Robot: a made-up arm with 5 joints.
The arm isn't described. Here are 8 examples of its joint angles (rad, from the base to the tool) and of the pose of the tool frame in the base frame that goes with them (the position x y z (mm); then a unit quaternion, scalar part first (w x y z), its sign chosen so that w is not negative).
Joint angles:
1: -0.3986 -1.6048 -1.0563 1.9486 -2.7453
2: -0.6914 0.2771 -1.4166 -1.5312 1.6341
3: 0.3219 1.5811 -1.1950 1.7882 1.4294
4: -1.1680 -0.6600 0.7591 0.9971 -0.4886
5: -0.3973 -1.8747 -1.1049 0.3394 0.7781
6: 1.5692 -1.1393 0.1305 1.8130 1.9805
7: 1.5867 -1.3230 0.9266 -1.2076 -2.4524
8: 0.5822 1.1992 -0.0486 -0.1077 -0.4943
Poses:
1: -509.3 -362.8 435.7 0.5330 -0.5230 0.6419 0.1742
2: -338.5 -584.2 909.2 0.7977 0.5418 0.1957 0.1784
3: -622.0 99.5 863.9 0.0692 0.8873 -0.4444 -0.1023
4: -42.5 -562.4 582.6 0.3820 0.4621 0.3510 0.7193
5: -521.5 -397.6 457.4 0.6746 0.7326 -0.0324 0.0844
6: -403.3 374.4 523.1 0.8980 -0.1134 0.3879 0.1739
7: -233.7 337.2 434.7 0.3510 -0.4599 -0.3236 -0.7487
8: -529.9 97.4 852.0 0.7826 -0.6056 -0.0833 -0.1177
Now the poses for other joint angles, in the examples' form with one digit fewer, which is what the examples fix.
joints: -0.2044 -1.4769 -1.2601 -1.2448 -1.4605
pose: -503 -405 486 0.262 0.014 -0.213 -0.941
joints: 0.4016 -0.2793 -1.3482 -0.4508 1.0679
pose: -714 -167 779 0.883 0.296 -0.204 -0.303
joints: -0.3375 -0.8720 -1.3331 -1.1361 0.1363
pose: -481 -541 628 0.568 0.609 -0.185 -0.521
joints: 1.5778 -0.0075 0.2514 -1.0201 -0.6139
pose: -418 292 707 0.302 -0.314 0.033 -0.899
